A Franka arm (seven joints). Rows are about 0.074 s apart.
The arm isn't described. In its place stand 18 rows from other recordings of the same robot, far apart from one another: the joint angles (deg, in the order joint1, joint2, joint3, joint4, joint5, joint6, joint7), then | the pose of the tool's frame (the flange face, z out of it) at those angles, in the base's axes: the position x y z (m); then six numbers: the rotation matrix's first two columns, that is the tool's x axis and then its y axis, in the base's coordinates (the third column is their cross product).
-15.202, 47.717, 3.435, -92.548, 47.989, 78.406, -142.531 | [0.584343 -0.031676 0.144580 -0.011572 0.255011 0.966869 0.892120 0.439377 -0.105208]
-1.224, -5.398, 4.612, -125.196, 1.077, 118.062, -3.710 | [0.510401 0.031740 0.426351 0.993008 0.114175 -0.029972 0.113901 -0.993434 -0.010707]
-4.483, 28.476, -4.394, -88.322, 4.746, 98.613, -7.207 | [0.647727 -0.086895 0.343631 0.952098 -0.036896 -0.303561 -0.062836 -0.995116 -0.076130]
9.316, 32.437, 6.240, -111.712, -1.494, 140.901, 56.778 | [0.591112 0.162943 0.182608 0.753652 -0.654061 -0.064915 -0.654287 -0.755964 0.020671]
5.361, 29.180, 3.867, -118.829, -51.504, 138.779, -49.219 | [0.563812 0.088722 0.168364 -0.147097 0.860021 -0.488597 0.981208 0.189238 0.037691]
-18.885, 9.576, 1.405, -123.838, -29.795, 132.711, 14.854 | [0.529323 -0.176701 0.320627 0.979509 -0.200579 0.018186 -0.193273 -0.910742 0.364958]
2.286, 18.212, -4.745, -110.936, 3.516, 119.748, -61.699 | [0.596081 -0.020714 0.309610 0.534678 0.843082 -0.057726 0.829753 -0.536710 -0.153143]
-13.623, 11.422, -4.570, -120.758, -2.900, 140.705, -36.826 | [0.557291 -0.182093 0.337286 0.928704 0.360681 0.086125 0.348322 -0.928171 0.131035]
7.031, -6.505, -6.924, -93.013, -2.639, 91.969, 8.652 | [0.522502 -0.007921 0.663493 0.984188 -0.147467 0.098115 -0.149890 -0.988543 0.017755]
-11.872, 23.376, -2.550, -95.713, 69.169, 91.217, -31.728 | [0.642343 -0.060160 0.397680 0.996879 -0.076614 0.019059 -0.007980 -0.337957 -0.941128]
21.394, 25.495, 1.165, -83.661, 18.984, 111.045, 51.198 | [0.632343 0.284289 0.434356 0.806794 -0.541032 -0.237421 -0.586286 -0.782862 -0.208317]
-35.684, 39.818, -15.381, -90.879, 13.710, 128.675, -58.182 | [0.462979 -0.521315 0.238299 0.999425 0.032503 0.009645 0.032622 -0.999390 -0.012469]
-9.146, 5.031, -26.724, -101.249, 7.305, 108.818, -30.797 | [0.490501 -0.333243 0.514698 0.988265 -0.124974 0.087823 -0.121444 -0.991601 -0.044476]
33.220, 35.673, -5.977, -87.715, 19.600, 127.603, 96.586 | [0.624279 0.346666 0.301688 0.181330 -0.956598 -0.228121 -0.983379 -0.178561 -0.032898]
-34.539, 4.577, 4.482, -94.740, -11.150, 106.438, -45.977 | [0.511421 -0.315171 0.566882 0.949502 0.309763 -0.049930 0.313115 -0.925261 0.214131]
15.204, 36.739, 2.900, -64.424, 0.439, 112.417, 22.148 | [0.720873 0.224303 0.456136 0.981516 -0.093656 0.166900 -0.076088 -0.991156 -0.108720]
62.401, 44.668, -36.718, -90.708, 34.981, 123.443, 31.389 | [0.580766 0.377781 0.240467 0.949330 -0.309652 -0.053738 -0.311769 -0.949448 -0.036717]
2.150, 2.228, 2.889, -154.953, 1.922, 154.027, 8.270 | [0.400181 0.034423 0.211934 0.994632 -0.086494 -0.056804 -0.087021 -0.996183 -0.006868]
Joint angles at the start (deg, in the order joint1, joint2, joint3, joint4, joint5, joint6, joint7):
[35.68 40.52 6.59 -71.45 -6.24 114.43 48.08]
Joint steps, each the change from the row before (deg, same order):
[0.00 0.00 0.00 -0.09 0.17 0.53 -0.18]
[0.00 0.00 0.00 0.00 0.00 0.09 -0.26]
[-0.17 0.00 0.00 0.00 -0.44 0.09 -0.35]
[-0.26 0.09 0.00 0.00 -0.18 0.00 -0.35]
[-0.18 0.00 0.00 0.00 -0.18 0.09 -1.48]
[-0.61 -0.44 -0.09 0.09 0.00 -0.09 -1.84]
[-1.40 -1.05 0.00 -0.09 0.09 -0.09 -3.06]
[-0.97 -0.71 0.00 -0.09 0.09 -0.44 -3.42]
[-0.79 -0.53 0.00 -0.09 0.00 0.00 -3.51]
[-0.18 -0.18 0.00 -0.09 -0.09 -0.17 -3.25]
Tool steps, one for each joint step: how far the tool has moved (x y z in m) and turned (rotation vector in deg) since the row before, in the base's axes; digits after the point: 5 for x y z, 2 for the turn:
[0.00032 0.00066 0.00011 0.41 -0.22 0.14]
[0.00011 0.00011 0.00015 0.05 -0.07 0.26]
[0.00185 -0.00192 0.00016 -0.26 -0.35 0.35]
[0.00232 -0.00273 -0.00117 -0.20 -0.04 0.16]
[0.00174 -0.00184 0.00015 -0.16 -0.20 1.37]
[0.00557 -0.00694 0.00628 0.07 -0.42 1.15]
[0.01040 -0.01486 0.01276 0.29 -0.74 1.62]
[0.00631 -0.01093 0.00773 -0.19 -0.21 2.39]
[0.00545 -0.00865 0.00612 -0.10 -0.46 2.71]
[0.00084 -0.00235 0.00129 -0.45 -0.08 3.08]

